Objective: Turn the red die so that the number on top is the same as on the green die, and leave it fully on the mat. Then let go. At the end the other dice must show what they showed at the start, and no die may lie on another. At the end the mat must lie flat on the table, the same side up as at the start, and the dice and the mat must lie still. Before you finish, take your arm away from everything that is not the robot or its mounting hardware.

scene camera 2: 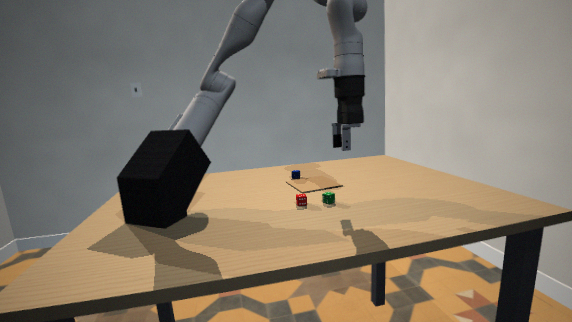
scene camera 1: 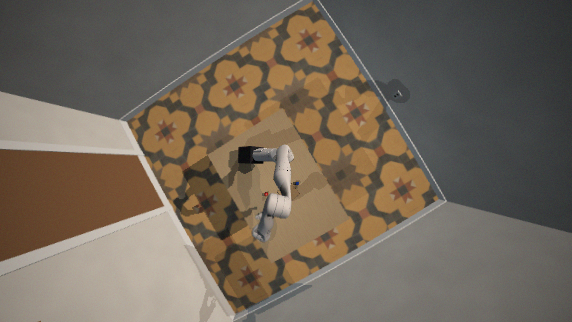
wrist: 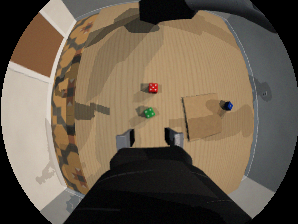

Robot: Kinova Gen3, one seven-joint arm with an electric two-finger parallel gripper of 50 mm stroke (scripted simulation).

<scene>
In view: the gripper (scene camera 2: 341,148).
The gripper shows as well in the wrist view (wrist: 149,134).
</scene>
